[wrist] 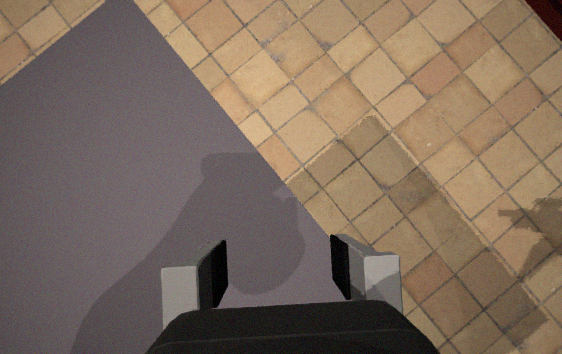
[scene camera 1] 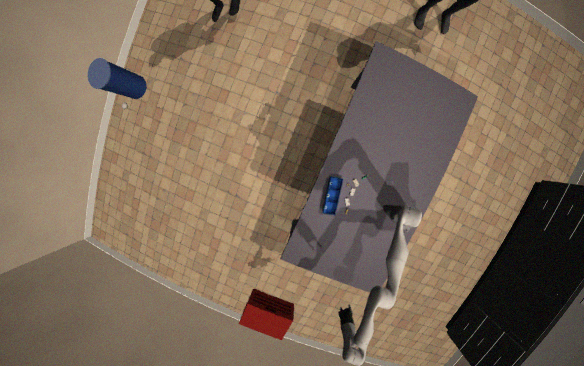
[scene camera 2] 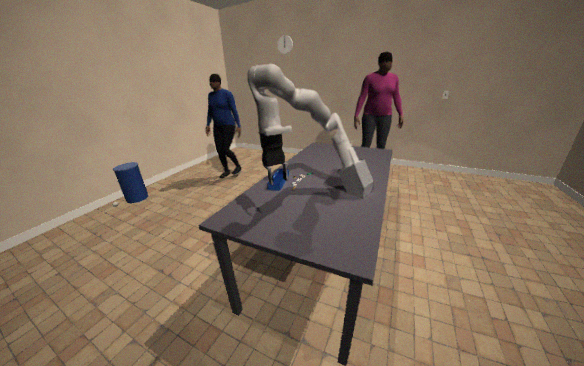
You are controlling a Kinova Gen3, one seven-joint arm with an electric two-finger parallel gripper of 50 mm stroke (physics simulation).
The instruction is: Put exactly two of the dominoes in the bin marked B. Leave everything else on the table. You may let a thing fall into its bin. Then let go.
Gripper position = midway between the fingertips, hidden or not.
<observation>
I see my gripper (scene camera 2: 278, 181).
My gripper also shows in the wrist view (wrist: 279, 260).
</observation>
